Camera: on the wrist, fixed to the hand. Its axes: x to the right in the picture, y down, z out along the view.
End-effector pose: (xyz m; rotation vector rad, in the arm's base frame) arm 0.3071 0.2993 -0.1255 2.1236 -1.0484 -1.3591
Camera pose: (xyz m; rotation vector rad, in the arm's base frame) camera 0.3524 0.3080 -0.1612 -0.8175 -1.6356 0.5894
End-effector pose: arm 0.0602 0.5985 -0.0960 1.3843 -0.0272 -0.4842
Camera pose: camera 0.0757 0.6076 -0.1515 -0.1387 -1.4646 2.1623
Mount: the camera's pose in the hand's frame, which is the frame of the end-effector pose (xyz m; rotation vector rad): 0.0253 -0.0466 -0.0243 0.2280 -0.2953 -3.1016
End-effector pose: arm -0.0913 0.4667 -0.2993 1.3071 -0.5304 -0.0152
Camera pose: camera -0.0466 0.4682 -0.3368 -0.9109 -1.5726 2.3961
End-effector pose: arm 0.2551 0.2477 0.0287 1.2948 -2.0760 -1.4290
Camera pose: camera 0.2810 0.2087 -0.0061 -1.5957 -0.9085 0.3406
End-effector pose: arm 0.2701 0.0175 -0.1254 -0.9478 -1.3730 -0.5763
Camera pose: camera 0.2492 -0.0228 -0.0888 -1.6572 1.3344 1.4807
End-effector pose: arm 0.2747 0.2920 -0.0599 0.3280 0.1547 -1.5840
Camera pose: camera 0.2308 0.2772 -0.0954 0.1871 -0.0656 1.5764
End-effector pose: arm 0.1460 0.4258 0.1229 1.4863 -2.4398 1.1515
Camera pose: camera 0.1616 0.4102 0.1769 2.2410 1.3433 -0.0406
